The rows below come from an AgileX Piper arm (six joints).
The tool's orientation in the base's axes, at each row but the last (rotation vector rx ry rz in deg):
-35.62, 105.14, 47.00
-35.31, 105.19, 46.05
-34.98, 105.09, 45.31
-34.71, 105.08, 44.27
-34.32, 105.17, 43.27
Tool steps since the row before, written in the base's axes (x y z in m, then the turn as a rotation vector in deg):
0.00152, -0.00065, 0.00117, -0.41, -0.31, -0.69
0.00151, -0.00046, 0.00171, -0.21, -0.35, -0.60
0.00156, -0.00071, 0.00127, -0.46, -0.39, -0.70
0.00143, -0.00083, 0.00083, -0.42, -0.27, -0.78
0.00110, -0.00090, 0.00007, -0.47, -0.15, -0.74
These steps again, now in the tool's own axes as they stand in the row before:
-0.00162, -0.00121, 0.00005, 0.81, -0.08, -0.28
-0.00212, -0.00096, 0.00006, 0.65, -0.23, -0.22
-0.00171, -0.00127, 0.00004, 0.84, -0.10, -0.37
-0.00124, -0.00137, 0.00002, 0.89, -0.07, -0.24
-0.00041, -0.00136, 0.00000, 0.87, 0.06, -0.19

